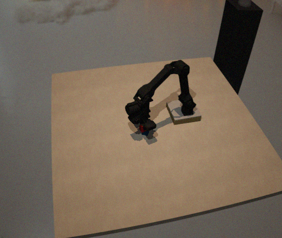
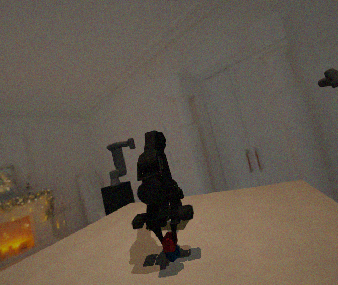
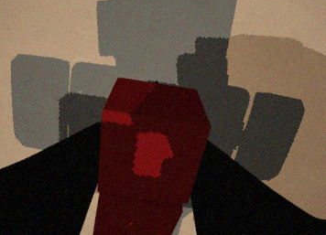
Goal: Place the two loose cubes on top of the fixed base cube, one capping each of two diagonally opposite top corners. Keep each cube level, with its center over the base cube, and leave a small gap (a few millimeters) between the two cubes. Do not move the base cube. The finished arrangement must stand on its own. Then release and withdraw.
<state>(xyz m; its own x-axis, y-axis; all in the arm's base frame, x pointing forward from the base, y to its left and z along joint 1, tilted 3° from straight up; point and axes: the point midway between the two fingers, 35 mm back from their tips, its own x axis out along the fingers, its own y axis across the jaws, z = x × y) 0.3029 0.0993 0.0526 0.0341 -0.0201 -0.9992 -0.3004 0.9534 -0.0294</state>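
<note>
My gripper tip is now 4 cm above the blue cube, 2 cm past it and 1 cm to the left of it.
</note>
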